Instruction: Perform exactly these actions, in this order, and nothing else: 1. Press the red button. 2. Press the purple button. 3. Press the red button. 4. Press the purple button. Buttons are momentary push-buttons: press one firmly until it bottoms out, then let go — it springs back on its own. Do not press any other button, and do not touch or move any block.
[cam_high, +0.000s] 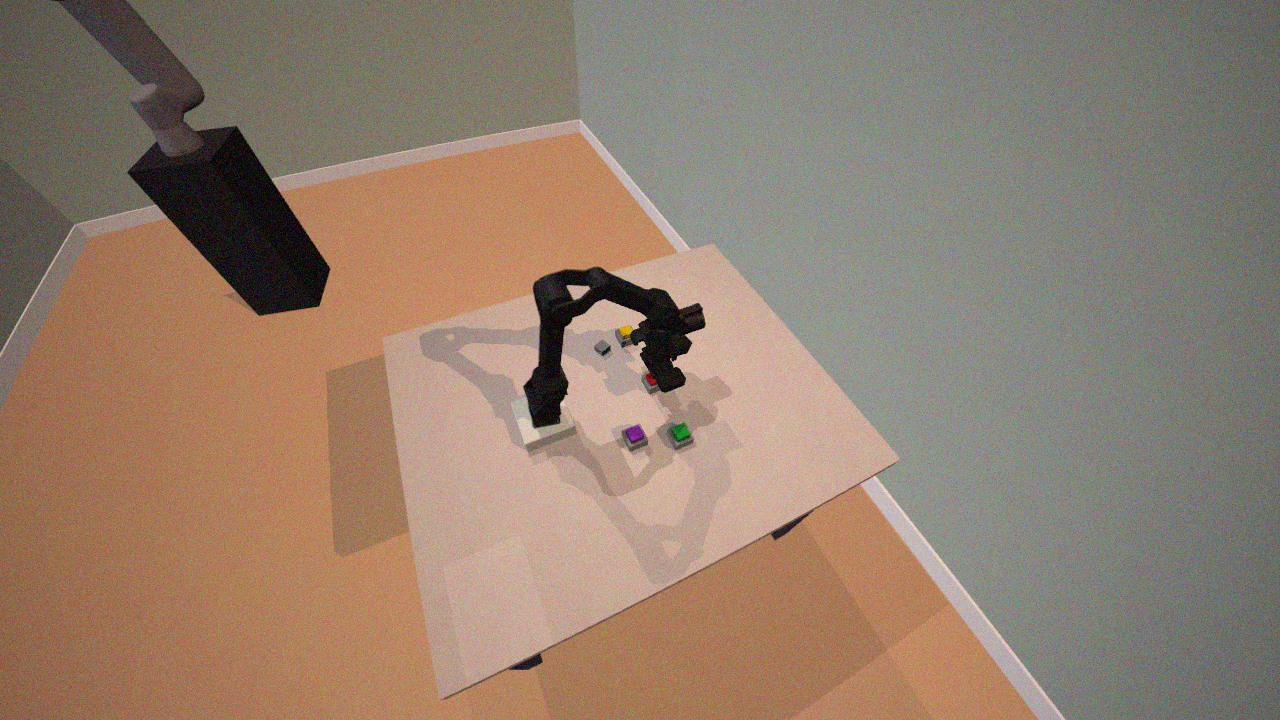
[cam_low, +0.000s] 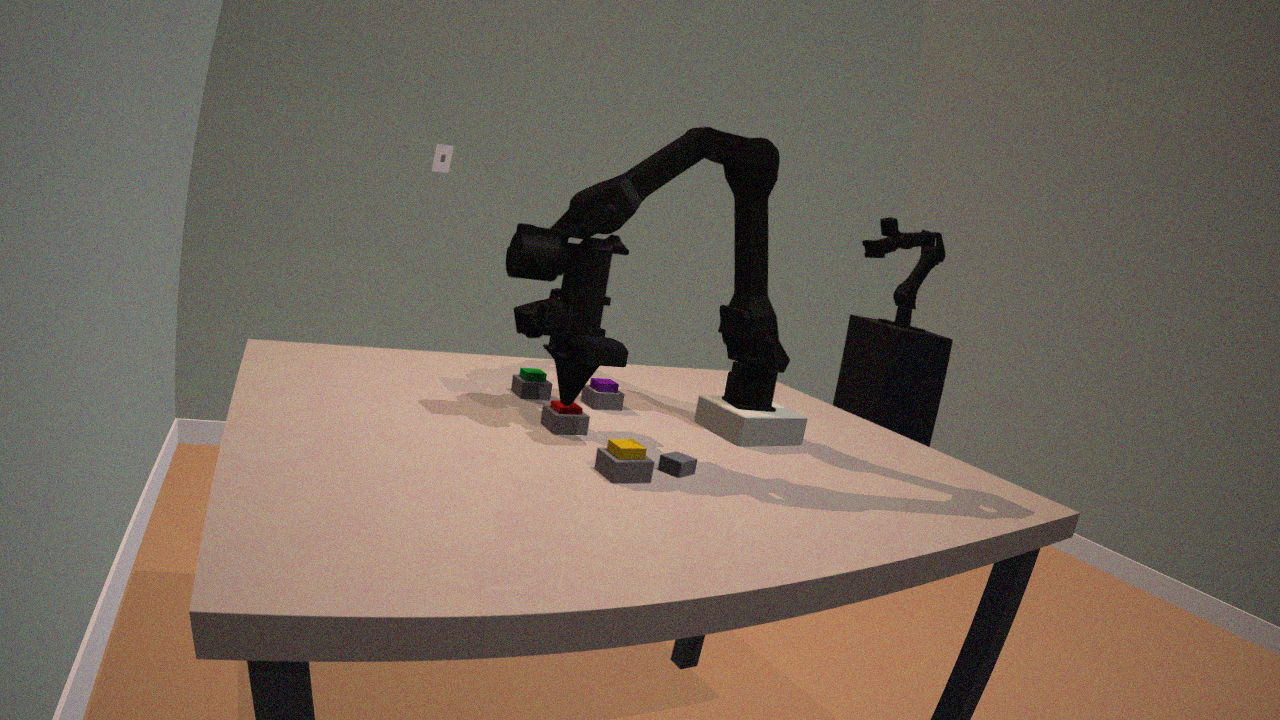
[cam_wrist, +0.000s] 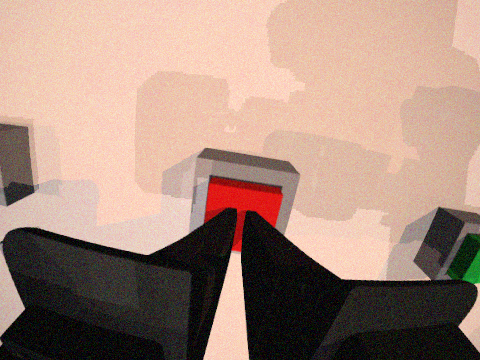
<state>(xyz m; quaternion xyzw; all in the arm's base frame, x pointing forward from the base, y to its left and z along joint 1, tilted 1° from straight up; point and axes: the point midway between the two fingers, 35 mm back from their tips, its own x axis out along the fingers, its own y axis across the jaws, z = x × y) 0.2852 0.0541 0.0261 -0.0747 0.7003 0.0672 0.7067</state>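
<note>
My gripper tip is now 10 mm above the red button. Round my gripper tip: green button (170 mm to the right, 20 mm ahead); then yellow button (170 mm to the left, 40 mm behind); then purple button (150 mm to the right, 90 mm behind).
</note>
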